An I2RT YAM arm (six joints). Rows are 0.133 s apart.
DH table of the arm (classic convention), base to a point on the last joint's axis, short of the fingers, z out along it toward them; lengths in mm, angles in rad. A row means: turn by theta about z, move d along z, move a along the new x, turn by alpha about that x. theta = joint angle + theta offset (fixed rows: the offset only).
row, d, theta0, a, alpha
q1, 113.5, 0, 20, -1.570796
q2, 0, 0, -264, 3.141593
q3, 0, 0.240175, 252.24, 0
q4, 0, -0.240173, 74, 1.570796
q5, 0, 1.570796, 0, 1.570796
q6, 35.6, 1.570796, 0, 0
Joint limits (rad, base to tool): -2.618..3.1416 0..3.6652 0..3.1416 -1.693..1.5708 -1.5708..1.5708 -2.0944..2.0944
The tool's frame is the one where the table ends.
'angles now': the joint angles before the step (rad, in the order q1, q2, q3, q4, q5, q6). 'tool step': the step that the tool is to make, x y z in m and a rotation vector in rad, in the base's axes. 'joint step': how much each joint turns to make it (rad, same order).
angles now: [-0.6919 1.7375 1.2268 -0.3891 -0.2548 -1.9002]
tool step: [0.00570 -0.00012 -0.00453 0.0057 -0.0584 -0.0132]
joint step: [0.0077 0.0099 -0.0227 0.0857 -0.0184 0.0442]
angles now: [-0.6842 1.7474 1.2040 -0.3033 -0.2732 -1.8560]
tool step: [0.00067 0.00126 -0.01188 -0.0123 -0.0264 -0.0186]
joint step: [0.0046 0.0069 -0.0518 0.0929 0.0105 0.0227]
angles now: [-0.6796 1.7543 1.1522 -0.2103 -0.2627 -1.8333]
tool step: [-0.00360 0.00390 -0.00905 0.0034 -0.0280 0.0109]
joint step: [0.0000 -0.0085 -0.0565 0.0694 -0.0221 0.0065]
